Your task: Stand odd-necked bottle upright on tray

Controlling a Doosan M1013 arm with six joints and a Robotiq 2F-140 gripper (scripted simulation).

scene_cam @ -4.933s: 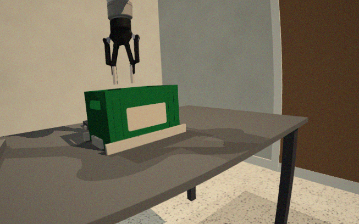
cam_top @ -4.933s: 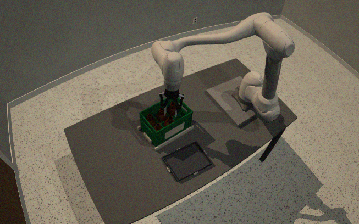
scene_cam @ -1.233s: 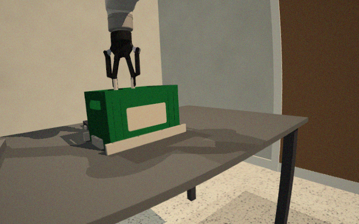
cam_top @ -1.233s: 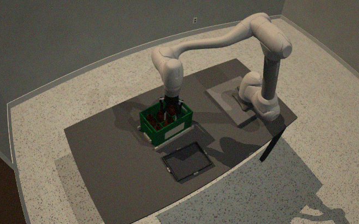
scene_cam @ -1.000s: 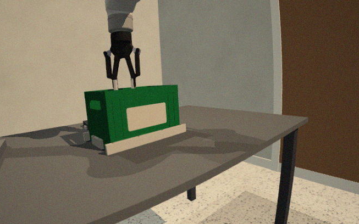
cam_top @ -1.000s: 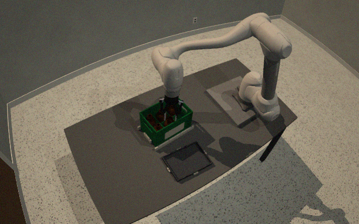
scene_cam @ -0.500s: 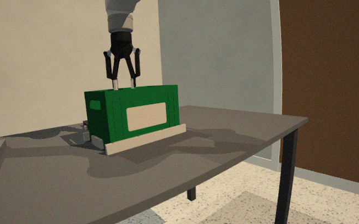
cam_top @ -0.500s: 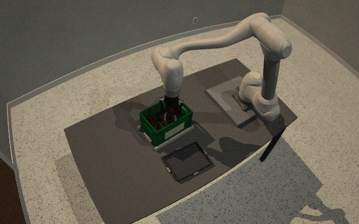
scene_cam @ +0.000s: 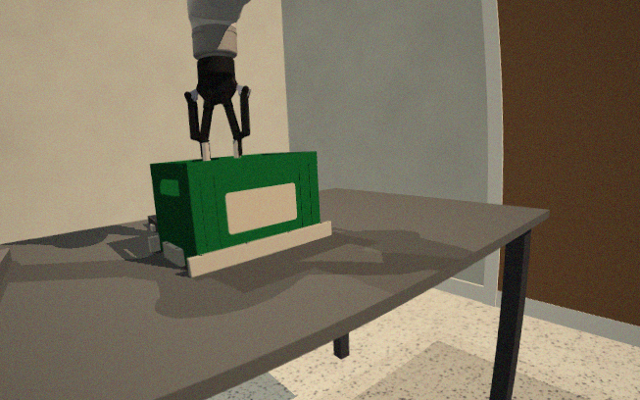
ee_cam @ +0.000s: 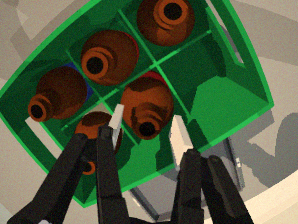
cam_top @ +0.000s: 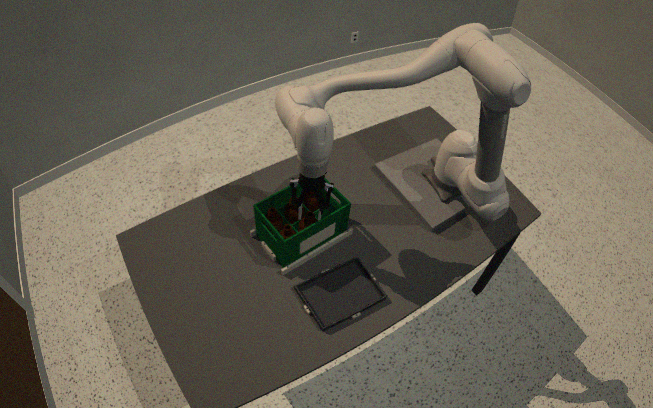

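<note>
Now: the crate 9 cm below my hand, 4 cm to the right of it and 1 cm ahead of it. The rest, counted from my hand: bottle (9 cm below, 9 cm ahead, 2 cm to the left); black tray (24 cm to the left, 16 cm below, 1 cm behind).
</note>
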